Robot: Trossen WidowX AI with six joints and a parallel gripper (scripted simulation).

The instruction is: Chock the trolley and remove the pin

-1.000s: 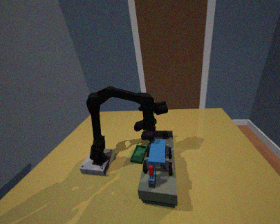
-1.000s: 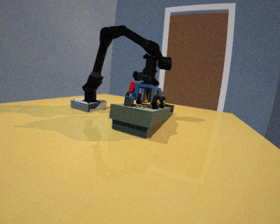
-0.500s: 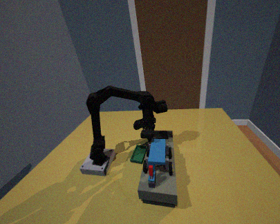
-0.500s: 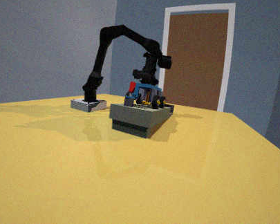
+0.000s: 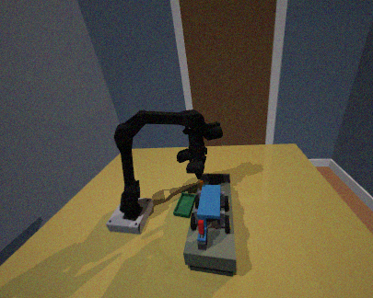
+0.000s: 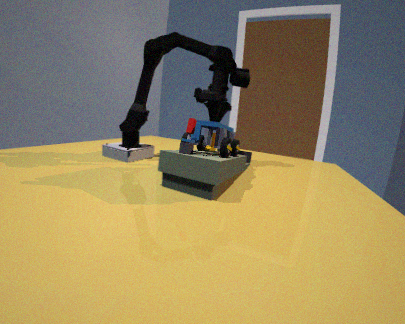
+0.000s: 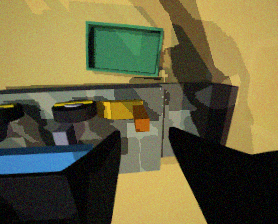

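The red-headed stop pin is 23 cm to the right of my gripper tip, 5 cm ahead of it and 2 cm below it. From my gripper tip the other things lie so: grey ramp: 12 cm to the right, 10 cm below, 6 cm ahead; then blue trolley: 13 cm to the right, 6 cm ahead, 4 cm below; then yellow chock: 7 cm below, 3 cm to the right, 1 cm ahead.
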